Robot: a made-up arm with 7 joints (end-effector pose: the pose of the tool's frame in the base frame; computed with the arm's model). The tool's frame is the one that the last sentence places. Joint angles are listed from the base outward.
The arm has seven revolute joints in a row. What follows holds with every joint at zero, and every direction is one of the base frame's. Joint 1 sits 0.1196 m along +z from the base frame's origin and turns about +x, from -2.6 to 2.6 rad. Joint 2 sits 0.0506 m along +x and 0.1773 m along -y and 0.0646 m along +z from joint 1 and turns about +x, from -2.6 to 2.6 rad. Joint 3 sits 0.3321 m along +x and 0.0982 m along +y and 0.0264 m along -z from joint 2 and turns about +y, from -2.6 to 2.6 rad. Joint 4 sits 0.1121 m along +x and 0.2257 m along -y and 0.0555 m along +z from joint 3 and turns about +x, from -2.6 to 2.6 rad. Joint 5 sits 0.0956 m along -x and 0.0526 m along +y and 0.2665 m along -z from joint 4 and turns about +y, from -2.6 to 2.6 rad. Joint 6 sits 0.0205 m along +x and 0.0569 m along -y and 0.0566 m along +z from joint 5 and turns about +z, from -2.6 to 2.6 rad. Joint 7 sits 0.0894 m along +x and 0.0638 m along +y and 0.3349 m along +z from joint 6 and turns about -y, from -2.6 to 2.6 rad. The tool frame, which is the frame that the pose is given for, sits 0.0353 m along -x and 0.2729 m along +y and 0.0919 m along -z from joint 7; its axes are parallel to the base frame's.
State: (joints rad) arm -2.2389 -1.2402 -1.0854 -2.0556 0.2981 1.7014 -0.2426
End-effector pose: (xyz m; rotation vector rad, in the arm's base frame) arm 0.2813 0.2350 0.3986 1.2748 0.3286 0.9671
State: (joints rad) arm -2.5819 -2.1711 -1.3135 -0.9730 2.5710 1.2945 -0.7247
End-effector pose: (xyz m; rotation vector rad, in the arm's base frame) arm 0.7318 -0.1872 -0.2292 2.0672 0.7205 1.6055
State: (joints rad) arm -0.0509 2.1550 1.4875 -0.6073 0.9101 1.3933 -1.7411
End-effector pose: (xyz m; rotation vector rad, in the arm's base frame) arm 0.6227 -0.0495 0.3408 1.2255 0.1003 -2.2951
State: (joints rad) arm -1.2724 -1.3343 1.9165 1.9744 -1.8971 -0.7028 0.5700
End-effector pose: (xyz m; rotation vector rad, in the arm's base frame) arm 0.7373 0.2558 0.1808 0.8420 2.0659 0.1656
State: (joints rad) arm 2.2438 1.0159 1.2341 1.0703 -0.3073 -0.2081 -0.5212
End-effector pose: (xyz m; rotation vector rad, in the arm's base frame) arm 0.7426 0.1113 -0.1376 -1.4022 -0.7376 -1.5087
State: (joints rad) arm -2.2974 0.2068 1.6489 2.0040 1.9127 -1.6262 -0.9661
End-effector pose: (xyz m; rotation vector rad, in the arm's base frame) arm 0.7079 -0.3588 -0.1112 -1.2559 -1.8158 1.8158
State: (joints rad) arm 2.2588 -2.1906 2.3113 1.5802 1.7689 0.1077 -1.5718
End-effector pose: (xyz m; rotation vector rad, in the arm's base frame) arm 0.3738 0.3061 -0.6557 -1.4308 -0.4235 -0.8329
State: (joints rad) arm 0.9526 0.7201 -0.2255 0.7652 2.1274 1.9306 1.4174
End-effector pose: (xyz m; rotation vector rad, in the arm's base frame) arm 0.8704 -0.2194 0.0084 -1.8884 -0.3012 -0.4326
